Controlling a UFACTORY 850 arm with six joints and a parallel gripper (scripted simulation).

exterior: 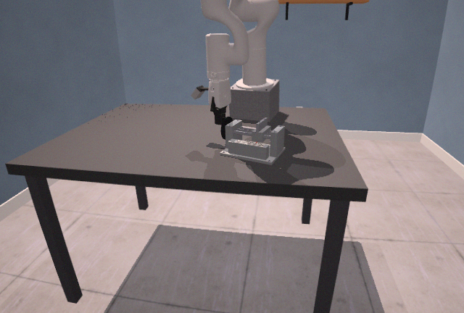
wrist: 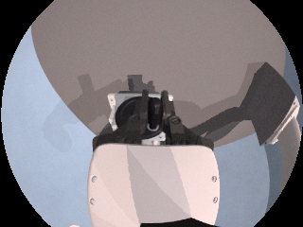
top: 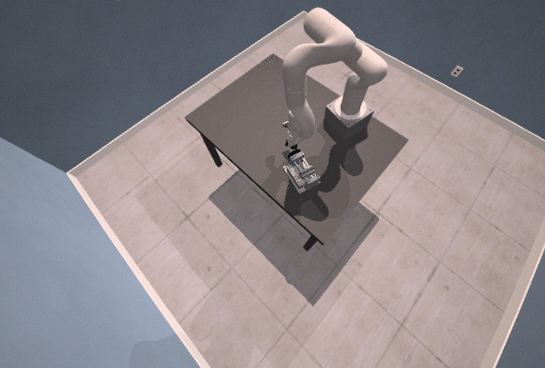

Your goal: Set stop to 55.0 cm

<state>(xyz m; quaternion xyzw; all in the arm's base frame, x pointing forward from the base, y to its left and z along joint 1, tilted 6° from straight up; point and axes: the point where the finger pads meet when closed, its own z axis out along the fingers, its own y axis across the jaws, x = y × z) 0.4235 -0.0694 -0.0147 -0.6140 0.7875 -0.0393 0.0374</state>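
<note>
The dark handle is 1 cm to the left of my hand. Also, from my hand: black handwheel (1 cm ahead, 2 cm to the left, 1 cm below); then grey stop fixture (7 cm ahead, 17 cm to the left, 1 cm below).
</note>
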